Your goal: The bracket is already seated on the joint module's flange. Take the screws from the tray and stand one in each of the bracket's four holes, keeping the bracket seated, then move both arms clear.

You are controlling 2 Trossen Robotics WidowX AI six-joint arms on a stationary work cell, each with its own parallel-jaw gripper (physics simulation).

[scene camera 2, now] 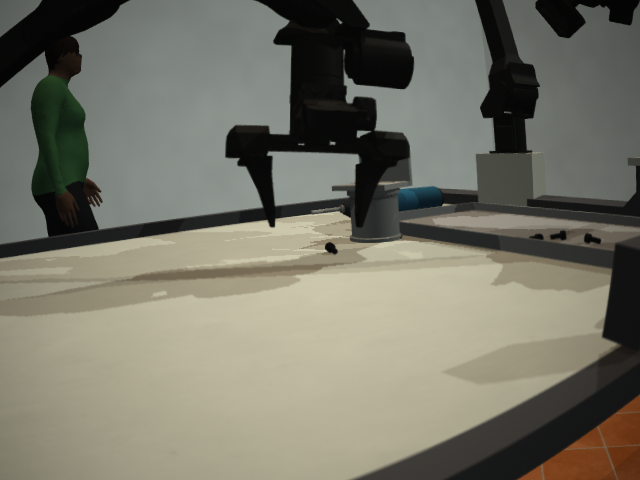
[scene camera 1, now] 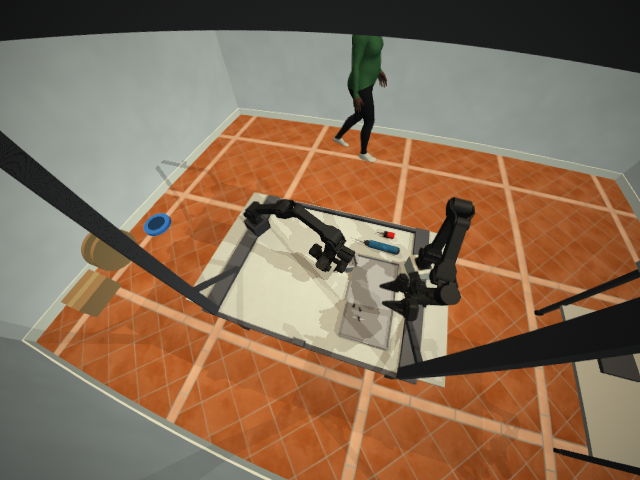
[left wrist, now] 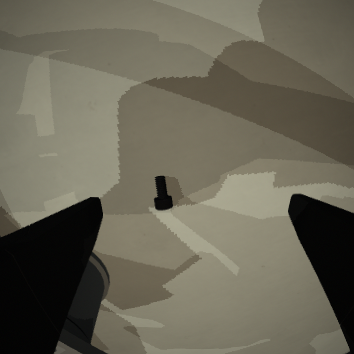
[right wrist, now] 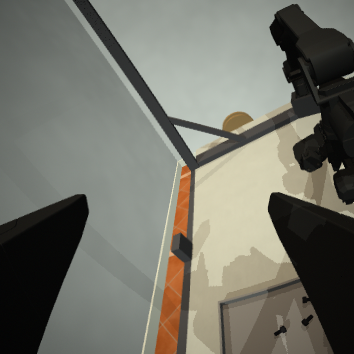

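Where they show: left gripper, between the fingertips: (scene camera 2: 316,227) (left wrist: 196,205); right gripper, between the fingertips: (scene camera 1: 380,293) (right wrist: 179,202); left arm's base, origin of its link: (scene camera 1: 255,220) (right wrist: 303,92); right arm's base, origin of its link: (scene camera 1: 422,263).
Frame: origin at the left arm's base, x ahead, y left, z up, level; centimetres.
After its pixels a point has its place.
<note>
A black screw (scene camera 2: 330,248) @[z -6.5, x 47.9, y 7.4 cm] (left wrist: 161,192) @[z -6.4, x 48.1, y 7.5 cm] lies on the table beside the grey joint module (scene camera 2: 385,217) @[z -4.3, x 54.7, y 12.3 cm] (left wrist: 92,295) @[z -4.5, x 51.3, y 13.8 cm]. My left gripper (scene camera 2: 315,225) @[z -4.2, x 46.6, y 7.1 cm] (left wrist: 196,205) @[z -4.2, x 46.6, y 7.1 cm] is open and empty above the table, with this screw below and between its fingertips in the left wrist view. The bracket (scene camera 2: 342,187) @[z -0.7, x 50.1, y 13.6 cm] sits on top of the module, partly behind a left finger; its holes cannot be made out. Three screws, one of them here (scene camera 2: 592,238) @[z -6.1, x 74.4, y -1.8 cm] (right wrist: 280,330) @[z -6.0, x 74.5, y -1.4 cm], lie in the tray (scene camera 1: 363,342) @[z -5.5, x 82.2, y -8.3 cm] (scene camera 2: 465,237) @[z -6.3, x 62.3, y 6.0 cm] (right wrist: 221,325) @[z -5.8, x 76.1, y -11.1 cm]. My right gripper (scene camera 1: 383,295) @[z 24.3, x 76.9, y 1.4 cm] (right wrist: 179,202) @[z 24.3, x 76.9, y 1.4 cm] is open and empty, raised by the tray.
A blue screwdriver-like tool (scene camera 1: 382,246) @[z -3.2, x 60.9, y 35.0 cm] (scene camera 2: 423,197) @[z -4.5, x 65.1, y 35.7 cm] lies behind the module, with a small red-ended item (scene camera 1: 389,235) @[z -4.2, x 59.5, y 44.0 cm] near it. Dark frame rails edge the table. A person in green (scene camera 1: 366,62) (scene camera 2: 59,129) is beyond the table.
</note>
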